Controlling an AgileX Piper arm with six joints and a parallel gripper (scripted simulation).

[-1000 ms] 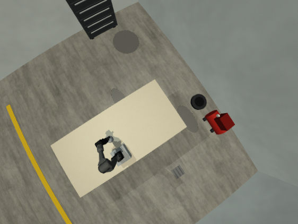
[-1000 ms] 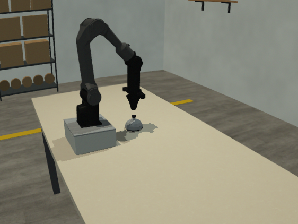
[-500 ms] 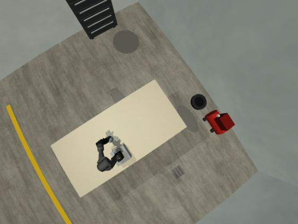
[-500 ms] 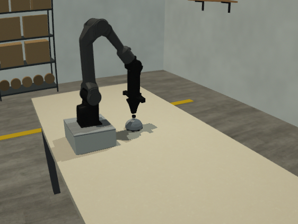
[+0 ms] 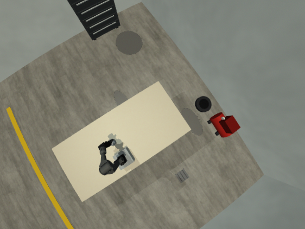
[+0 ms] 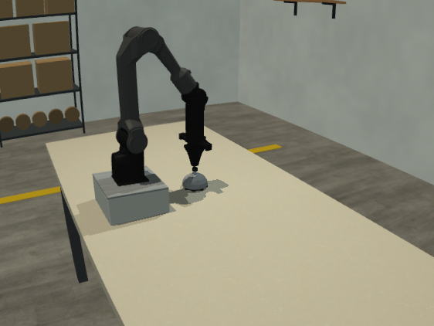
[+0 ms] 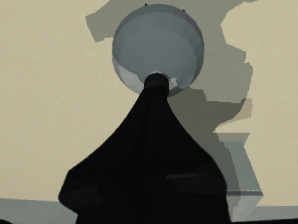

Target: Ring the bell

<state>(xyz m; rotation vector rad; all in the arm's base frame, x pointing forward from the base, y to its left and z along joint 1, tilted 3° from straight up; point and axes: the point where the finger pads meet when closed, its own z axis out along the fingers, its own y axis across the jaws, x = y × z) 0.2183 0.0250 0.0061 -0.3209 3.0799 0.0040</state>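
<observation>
The bell button is 2 cm below my hand. The rest, counted from my hand: bell: 4 cm below.
</observation>
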